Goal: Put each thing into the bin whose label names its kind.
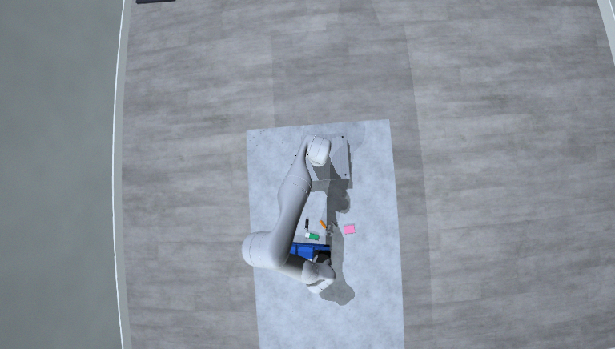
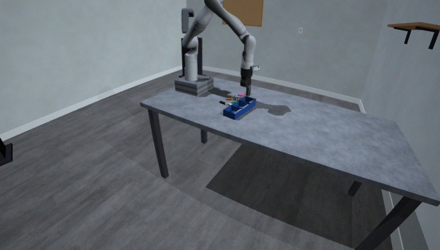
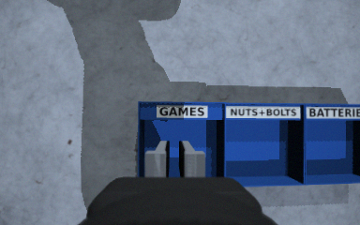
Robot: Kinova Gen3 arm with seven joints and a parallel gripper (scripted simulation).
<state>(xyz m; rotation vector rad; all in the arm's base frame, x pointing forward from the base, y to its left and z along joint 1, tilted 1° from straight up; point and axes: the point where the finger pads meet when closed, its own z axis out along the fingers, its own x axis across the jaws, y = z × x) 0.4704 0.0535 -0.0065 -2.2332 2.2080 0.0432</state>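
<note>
Now: hand 140 mm past the orange battery, 80 mm above it and 10 mm to the left of it. Also, from my hand: grey block: 100 mm behind, 80 mm below, 30 mm to the left; then black battery: 140 mm behind, 90 mm to the right, 80 mm below; then grey rod: 140 mm behind, 80 mm below, 50 mm to the left.
</note>
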